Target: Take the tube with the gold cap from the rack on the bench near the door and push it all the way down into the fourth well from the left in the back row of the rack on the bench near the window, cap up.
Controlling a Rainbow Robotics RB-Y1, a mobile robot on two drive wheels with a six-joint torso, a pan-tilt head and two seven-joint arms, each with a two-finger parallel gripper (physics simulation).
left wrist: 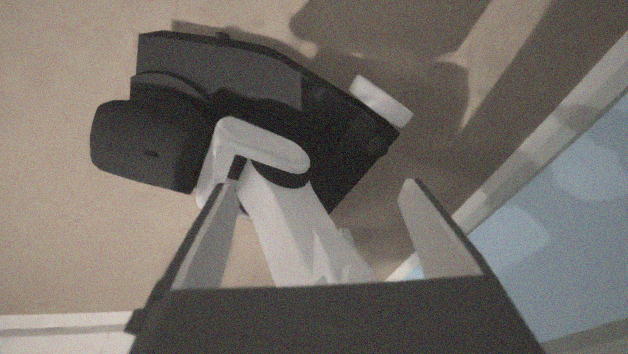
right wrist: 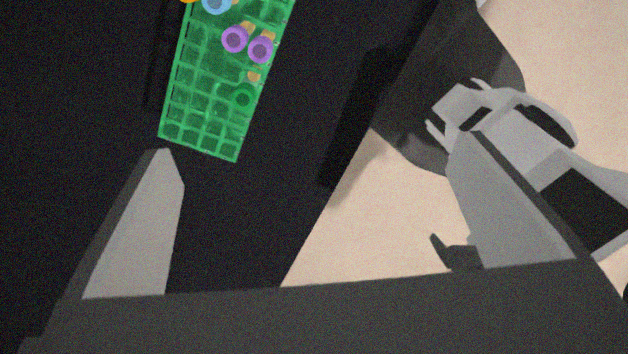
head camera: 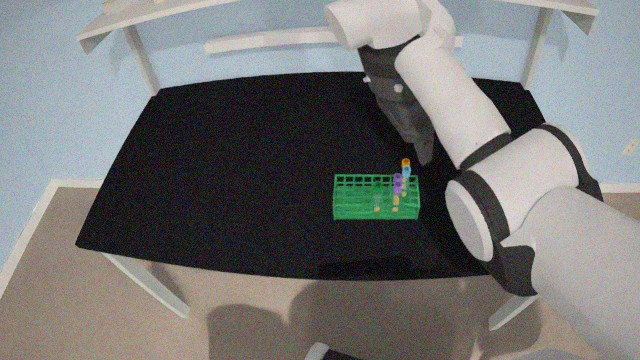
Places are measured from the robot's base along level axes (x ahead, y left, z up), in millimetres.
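Pixels of known places: left gripper, fingertip midpoint: (left wrist: 320, 191) (right wrist: 450, 236); right gripper, fingertip midpoint: (right wrist: 317, 159) (head camera: 410, 139).
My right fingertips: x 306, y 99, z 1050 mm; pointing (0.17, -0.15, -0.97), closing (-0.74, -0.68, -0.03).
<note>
Behind a point stands the place of what it marks.
A green rack (head camera: 350, 203) {y 226, x 335, z 771 mm} (right wrist: 199, 148) {y 259, x 325, z 820 mm} stands on the black bench top, right of centre in the head view. The tube with the gold cap (head camera: 405, 162) {y 116, x 402, z 882 mm} (right wrist: 189, 1) {y 122, x 399, z 882 mm} stands upright at the rack's back right, cut off by the top edge in the right wrist view. A light blue cap (head camera: 406, 171) {y 108, x 378, z 882 mm} (right wrist: 217, 4) {y 110, x 382, z 882 mm} is just in front of it. My right gripper (head camera: 419, 150) {y 99, x 306, z 1050 mm} (right wrist: 317, 159) {y 99, x 306, z 1050 mm} is open and empty, above the bench and beside the rack's right end in the head view. My left gripper (left wrist: 320, 191) {y 231, x -293, z 563 mm} is open and empty, over the robot's own base. A second rack does not show.
Two purple caps (head camera: 397, 187) {y 117, x 330, z 881 mm} (right wrist: 260, 49) {y 116, x 338, z 882 mm} and a green cap (head camera: 378, 186) {y 156, x 319, z 883 mm} (right wrist: 243, 97) {y 156, x 326, z 882 mm} stand in the same rack. The bench (head camera: 225, 165) {y 602, x 352, z 763 mm} has a raised shelf (head camera: 165, 15) {y 744, x 455, z 1203 mm} behind it, on posts. My right arm (head camera: 520, 160) {y -29, x 80, z 1280 mm} spans the bench's right side.
</note>
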